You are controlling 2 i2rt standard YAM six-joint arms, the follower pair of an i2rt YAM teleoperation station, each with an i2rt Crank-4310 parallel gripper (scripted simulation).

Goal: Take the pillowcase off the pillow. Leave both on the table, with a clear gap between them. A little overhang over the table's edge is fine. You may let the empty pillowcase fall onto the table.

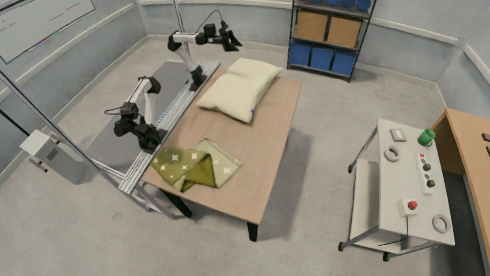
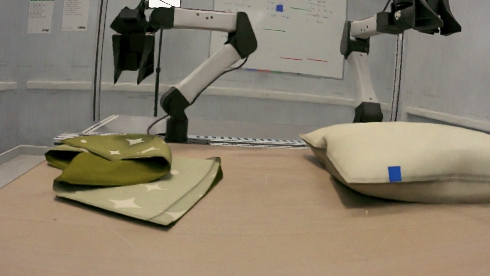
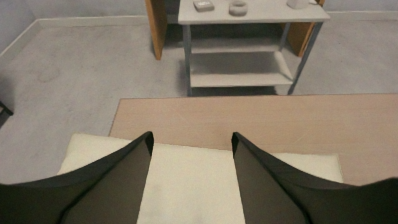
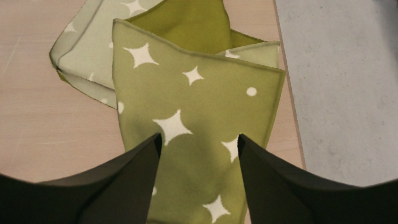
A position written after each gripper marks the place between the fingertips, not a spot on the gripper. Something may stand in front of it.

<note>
In view: the left gripper (image 3: 192, 134), the right gripper (image 2: 125, 82) and a cream pillow (image 2: 417, 162).
The cream pillow shows as well in image 1 (image 1: 238, 90). The right gripper shows as well in image 4 (image 4: 199, 136).
</note>
